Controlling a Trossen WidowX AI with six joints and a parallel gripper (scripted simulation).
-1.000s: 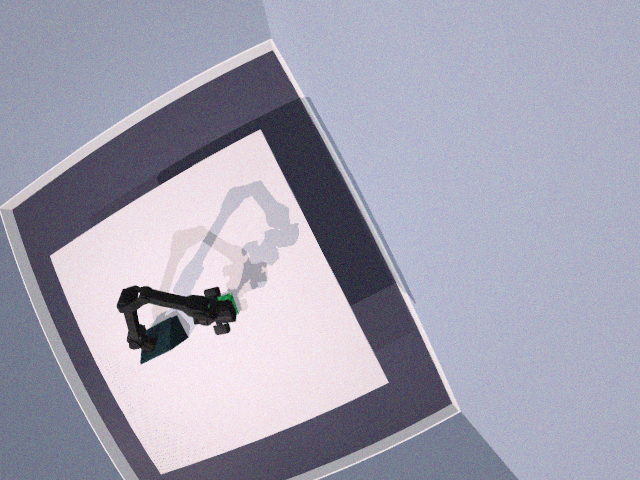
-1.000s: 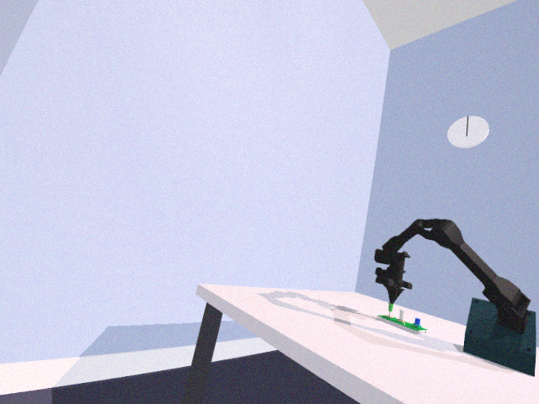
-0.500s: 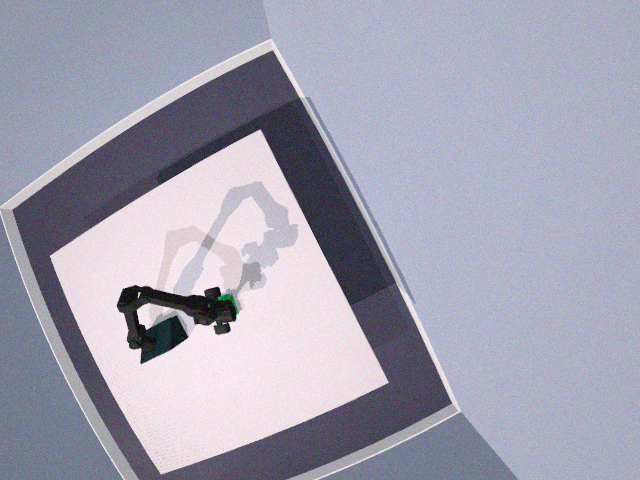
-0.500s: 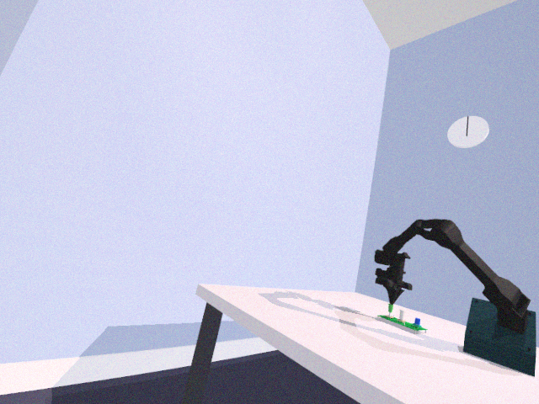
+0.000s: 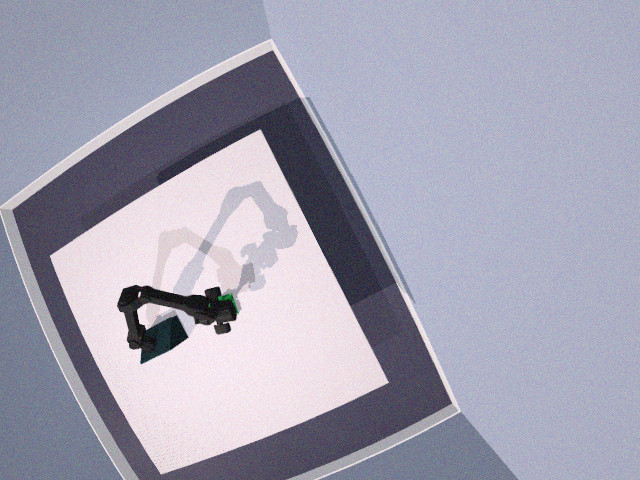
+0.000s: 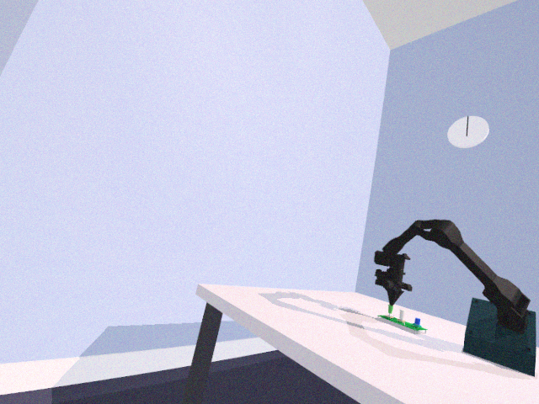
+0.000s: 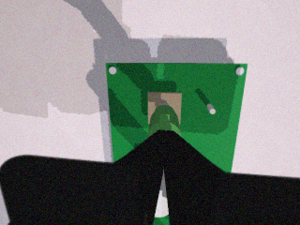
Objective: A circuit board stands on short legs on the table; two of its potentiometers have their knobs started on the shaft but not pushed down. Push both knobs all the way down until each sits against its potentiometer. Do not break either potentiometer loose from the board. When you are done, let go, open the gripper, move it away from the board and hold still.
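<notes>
The green knob lies 10 mm below my gripper tip. Also, from my gripper tip: white knob 50 mm behind, 20 mm below, 10 mm to the left.
</notes>
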